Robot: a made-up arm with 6 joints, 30 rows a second.
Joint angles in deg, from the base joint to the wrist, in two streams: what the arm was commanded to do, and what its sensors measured. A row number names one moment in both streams.
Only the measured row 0 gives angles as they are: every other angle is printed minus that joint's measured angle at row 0.
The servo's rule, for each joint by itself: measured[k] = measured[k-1] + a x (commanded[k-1-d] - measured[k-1]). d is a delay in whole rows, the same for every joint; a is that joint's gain. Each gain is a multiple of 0.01, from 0.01 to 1. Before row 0 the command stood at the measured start. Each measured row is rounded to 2 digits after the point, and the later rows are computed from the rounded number. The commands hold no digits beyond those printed.
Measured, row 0: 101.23, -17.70, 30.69, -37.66, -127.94, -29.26
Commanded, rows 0 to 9: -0.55, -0.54, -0.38, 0.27, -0.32, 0.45; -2.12, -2.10, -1.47, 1.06, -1.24, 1.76; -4.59, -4.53, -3.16, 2.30, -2.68, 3.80; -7.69, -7.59, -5.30, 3.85, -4.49, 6.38; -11.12, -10.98, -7.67, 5.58, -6.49, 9.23; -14.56, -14.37, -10.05, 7.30, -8.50, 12.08; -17.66, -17.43, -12.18, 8.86, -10.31, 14.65; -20.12, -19.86, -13.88, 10.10, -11.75, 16.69; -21.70, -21.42, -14.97, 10.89, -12.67, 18.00; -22.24, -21.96, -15.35, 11.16, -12.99, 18.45
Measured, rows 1 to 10: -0.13, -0.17, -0.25, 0.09, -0.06, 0.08; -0.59, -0.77, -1.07, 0.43, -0.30, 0.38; -1.51, -1.94, -2.47, 1.08, -0.78, 1.00; -2.93, -3.69, -4.37, 2.05, -1.52, 1.97; -4.81, -5.95, -6.58, 3.29, -2.51, 3.28; -7.05, -8.56, -8.90, 4.69, -3.71, 4.86; -9.49, -11.31, -11.10, 6.15, -5.03, 6.62; -11.93, -13.96, -12.96, 7.53, -6.37, 8.43; -14.18, -16.27, -14.31, 8.71, -7.63, 10.15; -16.03, -18.03, -15.01, 9.57, -8.70, 11.64
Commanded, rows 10 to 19: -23.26, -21.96, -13.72, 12.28, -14.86, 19.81; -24.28, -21.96, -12.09, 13.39, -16.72, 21.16; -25.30, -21.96, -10.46, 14.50, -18.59, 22.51; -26.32, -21.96, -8.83, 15.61, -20.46, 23.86; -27.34, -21.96, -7.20, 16.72, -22.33, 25.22; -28.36, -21.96, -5.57, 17.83, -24.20, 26.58; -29.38, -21.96, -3.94, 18.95, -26.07, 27.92; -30.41, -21.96, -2.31, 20.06, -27.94, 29.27; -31.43, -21.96, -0.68, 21.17, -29.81, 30.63; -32.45, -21.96, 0.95, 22.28, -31.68, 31.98
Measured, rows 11 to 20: -17.69, -19.25, -14.15, 10.52, -9.93, 13.11; -19.21, -20.09, -12.77, 11.52, -11.29, 14.56; -20.61, -20.67, -11.22, 12.56, -12.75, 15.99; -21.92, -21.07, -9.62, 13.63, -14.29, 17.41; -23.17, -21.35, -8.00, 14.71, -15.90, 18.82; -24.36, -21.54, -6.37, 15.80, -17.56, 20.22; -25.51, -21.67, -4.74, 16.90, -19.26, 21.61; -26.64, -21.76, -3.11, 18.01, -21.00, 22.99; -27.74, -21.82, -1.48, 19.12, -22.76, 24.37; -28.82, -21.86, 0.15, 20.23, -24.54, 25.74
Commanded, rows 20 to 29: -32.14, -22.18, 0.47, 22.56, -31.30, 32.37; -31.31, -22.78, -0.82, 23.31, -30.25, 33.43; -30.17, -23.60, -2.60, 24.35, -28.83, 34.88; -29.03, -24.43, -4.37, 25.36, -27.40, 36.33; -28.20, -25.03, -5.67, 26.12, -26.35, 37.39; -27.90, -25.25, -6.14, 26.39, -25.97, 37.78; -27.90, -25.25, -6.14, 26.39, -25.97, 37.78; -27.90, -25.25, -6.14, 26.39, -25.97, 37.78; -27.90, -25.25, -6.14, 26.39, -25.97, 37.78; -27.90, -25.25, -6.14, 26.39, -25.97, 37.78
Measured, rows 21 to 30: -29.58, -21.96, 0.36, 21.05, -25.89, 26.93; -29.98, -22.21, -0.43, 21.84, -26.76, 28.10; -30.02, -22.64, -1.88, 22.72, -27.17, 29.32; -29.79, -23.19, -3.55, 23.64, -27.22, 30.58; -29.42, -23.76, -4.97, 24.51, -27.05, 31.81; -29.07, -24.22, -5.75, 25.17, -26.83, 32.88; -28.80, -24.54, -6.01, 25.60, -26.66, 33.76; -28.59, -24.76, -6.10, 25.88, -26.52, 34.48; -28.43, -24.91, -6.13, 26.06, -26.41, 35.07; -28.31, -25.02, -6.14, 26.18, -26.32, 35.56
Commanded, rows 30 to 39: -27.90, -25.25, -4.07, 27.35, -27.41, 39.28; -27.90, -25.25, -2.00, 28.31, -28.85, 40.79; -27.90, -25.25, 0.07, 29.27, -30.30, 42.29; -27.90, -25.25, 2.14, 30.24, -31.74, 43.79; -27.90, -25.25, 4.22, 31.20, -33.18, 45.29; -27.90, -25.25, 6.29, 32.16, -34.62, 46.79; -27.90, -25.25, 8.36, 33.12, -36.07, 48.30; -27.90, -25.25, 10.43, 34.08, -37.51, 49.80; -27.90, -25.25, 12.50, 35.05, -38.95, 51.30; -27.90, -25.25, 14.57, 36.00, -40.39, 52.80
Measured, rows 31 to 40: -28.22, -25.09, -4.75, 26.59, -26.54, 36.23; -28.15, -25.14, -2.91, 27.19, -27.00, 37.05; -28.09, -25.17, -0.91, 27.92, -27.66, 37.99; -28.05, -25.19, 1.13, 28.73, -28.48, 39.03; -28.02, -25.21, 3.20, 29.59, -29.42, 40.16; -27.99, -25.22, 5.27, 30.49, -30.46, 41.35; -27.97, -25.23, 7.34, 31.41, -31.58, 42.60; -27.95, -25.24, 9.41, 32.34, -32.77, 43.90; -27.94, -25.24, 11.48, 33.29, -34.01, 45.23; -27.93, -25.24, 13.55, 34.24, -35.29, 46.59
